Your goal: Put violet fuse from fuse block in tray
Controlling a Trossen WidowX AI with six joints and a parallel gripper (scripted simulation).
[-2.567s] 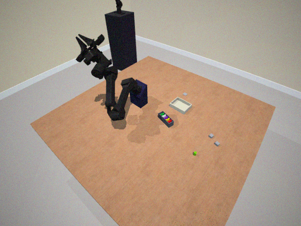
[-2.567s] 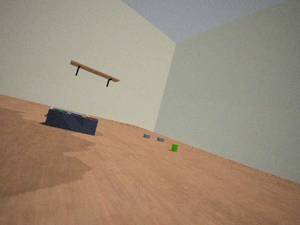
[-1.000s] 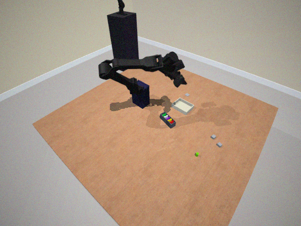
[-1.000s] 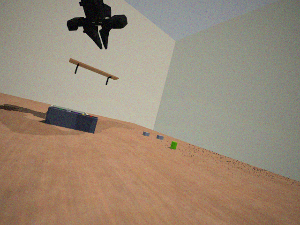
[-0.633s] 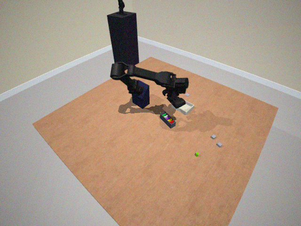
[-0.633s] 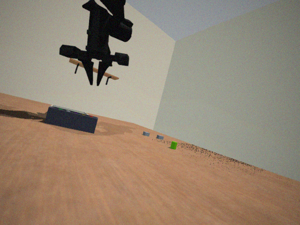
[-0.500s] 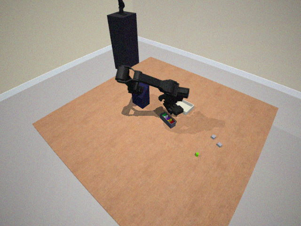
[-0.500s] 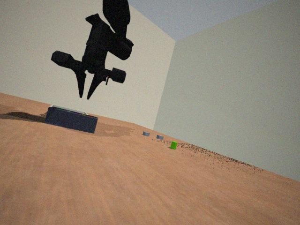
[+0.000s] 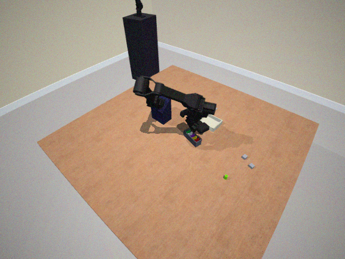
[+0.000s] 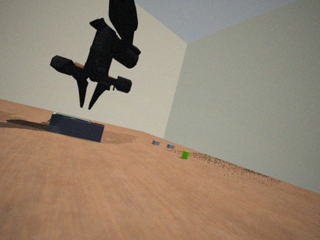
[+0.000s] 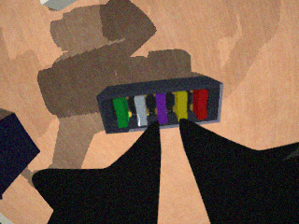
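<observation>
My gripper tip is 5 cm above the violet fuse. Round my gripper tip: white tray (2 cm ahead, 19 cm to the left, 7 cm below).
</observation>
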